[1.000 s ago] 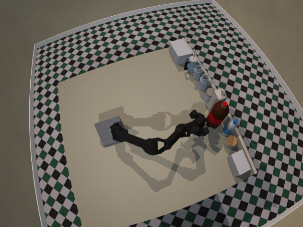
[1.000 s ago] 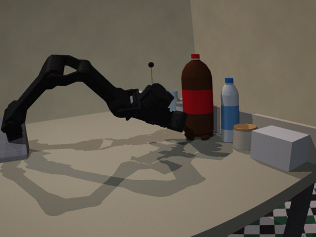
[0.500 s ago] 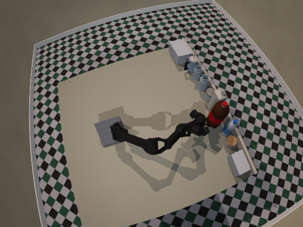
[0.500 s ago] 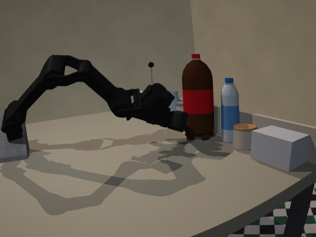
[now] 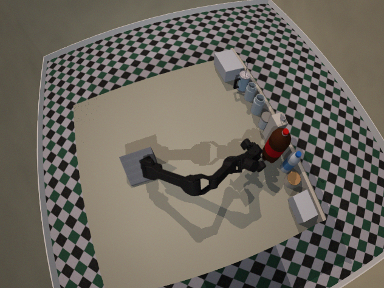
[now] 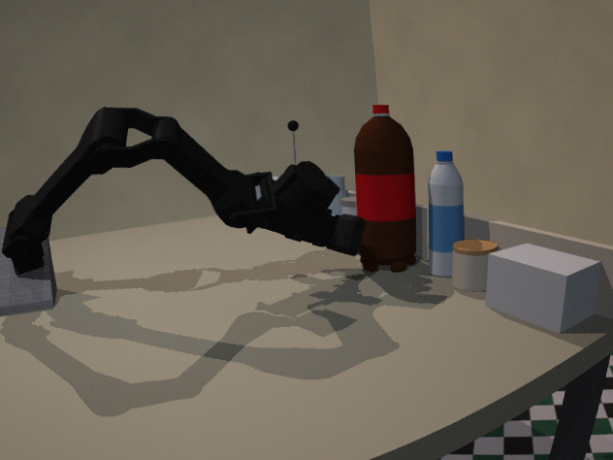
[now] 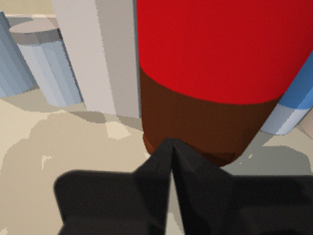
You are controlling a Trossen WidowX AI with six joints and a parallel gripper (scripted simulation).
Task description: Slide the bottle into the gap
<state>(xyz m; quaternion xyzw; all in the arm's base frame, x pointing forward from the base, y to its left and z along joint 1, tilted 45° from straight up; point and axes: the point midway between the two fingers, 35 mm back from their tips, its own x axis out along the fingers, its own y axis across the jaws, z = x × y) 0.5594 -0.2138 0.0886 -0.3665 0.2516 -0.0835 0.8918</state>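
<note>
My hand is 90 mm short of the brown cola bottle, 30 mm to the left of it and 80 mm below it. Also, from my hand: blue-capped water bottle (130 mm ahead, 140 mm to the right, 40 mm above); then french press (180 mm ahead, 460 mm to the left, 70 mm above); then cork-lidded jar (110 mm ahead, 230 mm to the right, 30 mm below).
</note>
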